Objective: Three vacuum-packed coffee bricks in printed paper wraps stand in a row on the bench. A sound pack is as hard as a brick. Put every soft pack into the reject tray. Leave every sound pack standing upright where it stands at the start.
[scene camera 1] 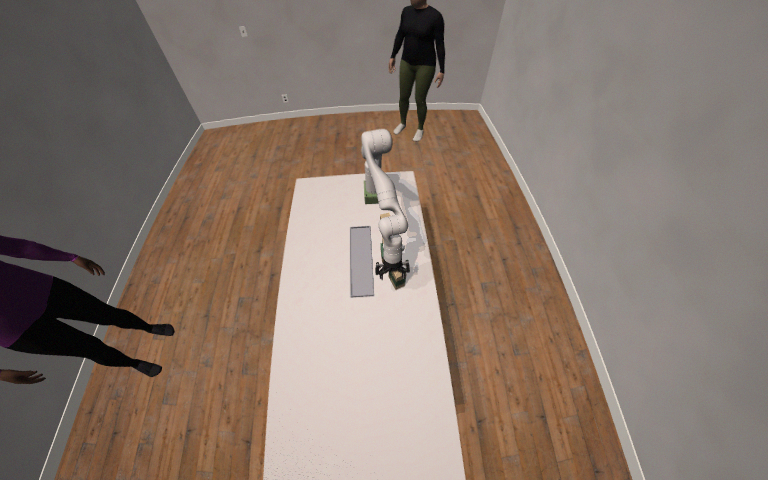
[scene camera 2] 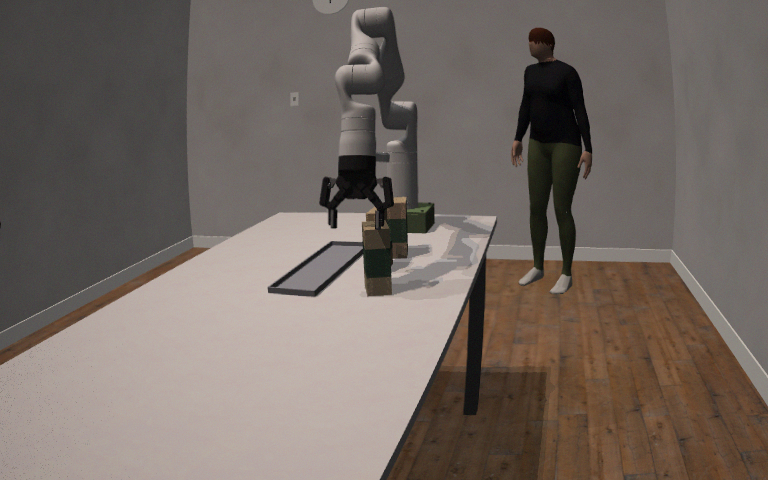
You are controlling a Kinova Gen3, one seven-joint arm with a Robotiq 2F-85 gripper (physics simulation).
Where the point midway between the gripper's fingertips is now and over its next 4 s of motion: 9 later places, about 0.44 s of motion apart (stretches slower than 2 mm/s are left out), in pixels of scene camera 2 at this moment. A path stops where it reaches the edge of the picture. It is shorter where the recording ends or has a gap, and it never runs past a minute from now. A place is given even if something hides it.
My gripper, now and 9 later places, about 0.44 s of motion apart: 355,229; 355,234; 355,238; 356,228; 369,227; 371,242; 371,254; 371,262; 371,268; 371,269
